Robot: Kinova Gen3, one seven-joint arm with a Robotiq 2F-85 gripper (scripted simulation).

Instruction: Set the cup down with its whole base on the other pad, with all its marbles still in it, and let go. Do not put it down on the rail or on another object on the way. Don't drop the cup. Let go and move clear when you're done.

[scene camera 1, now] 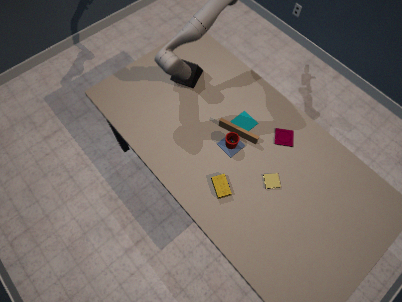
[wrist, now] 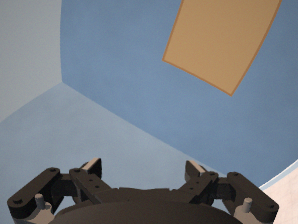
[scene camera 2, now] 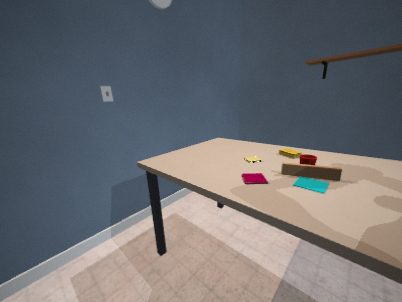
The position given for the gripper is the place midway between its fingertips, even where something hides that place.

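You can see the gripper [wrist: 143, 169], and there's a wooden rail [scene camera 2: 310, 171] as well.
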